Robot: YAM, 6 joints.
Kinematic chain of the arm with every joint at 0, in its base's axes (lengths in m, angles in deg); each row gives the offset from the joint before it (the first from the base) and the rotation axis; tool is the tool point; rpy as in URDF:
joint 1: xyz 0 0 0.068 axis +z
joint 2: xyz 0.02 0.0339 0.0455 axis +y
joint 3: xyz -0.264 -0.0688 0 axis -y
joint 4: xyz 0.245 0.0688 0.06 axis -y
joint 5: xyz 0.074 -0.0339 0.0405 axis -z
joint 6: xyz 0.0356 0 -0.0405 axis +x
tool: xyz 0 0 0 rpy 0 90 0
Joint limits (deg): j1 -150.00..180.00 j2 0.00..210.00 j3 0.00..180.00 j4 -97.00..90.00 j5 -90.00..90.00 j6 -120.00..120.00
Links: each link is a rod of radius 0.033 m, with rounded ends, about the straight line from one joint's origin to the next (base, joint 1, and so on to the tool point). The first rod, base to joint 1, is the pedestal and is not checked.
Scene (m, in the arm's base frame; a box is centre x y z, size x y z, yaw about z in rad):
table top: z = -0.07
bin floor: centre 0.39 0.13 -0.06 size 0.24 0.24 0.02 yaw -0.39
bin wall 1: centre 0.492 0.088 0 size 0.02 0.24 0.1 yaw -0.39
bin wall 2: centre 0.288 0.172 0 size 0.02 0.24 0.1 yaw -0.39
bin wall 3: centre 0.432 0.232 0 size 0.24 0.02 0.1 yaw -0.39
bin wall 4: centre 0.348 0.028 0 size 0.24 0.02 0.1 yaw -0.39
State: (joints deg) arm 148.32 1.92 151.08 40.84 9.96 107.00
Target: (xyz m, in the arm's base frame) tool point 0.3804 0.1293 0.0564
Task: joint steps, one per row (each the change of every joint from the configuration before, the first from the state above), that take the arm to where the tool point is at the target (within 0.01 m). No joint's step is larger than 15 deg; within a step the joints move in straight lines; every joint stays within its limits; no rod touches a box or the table.
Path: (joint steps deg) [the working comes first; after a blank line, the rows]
Joints at the target: 20.38 124.41 60.84 13.81 18.45 107.00
Straight joint move there: clear.

1: -14.22 13.61 -10.03 -3.00 0.94 0.00
2: -14.21 13.61 -10.02 -3.01 0.95 0.00
3: -14.22 13.61 -10.03 -3.00 0.94 0.00
4: -14.21 13.61 -10.02 -3.00 0.94 0.00
5: -14.22 13.61 -10.03 -3.00 0.95 0.00
6: -14.21 13.61 -10.03 -3.01 0.94 0.00
7: -14.22 13.61 -10.02 -3.00 0.95 0.00
8: -14.21 13.61 -10.03 -3.00 0.94 0.00
9: -14.22 13.61 -10.03 -3.01 0.94 0.00

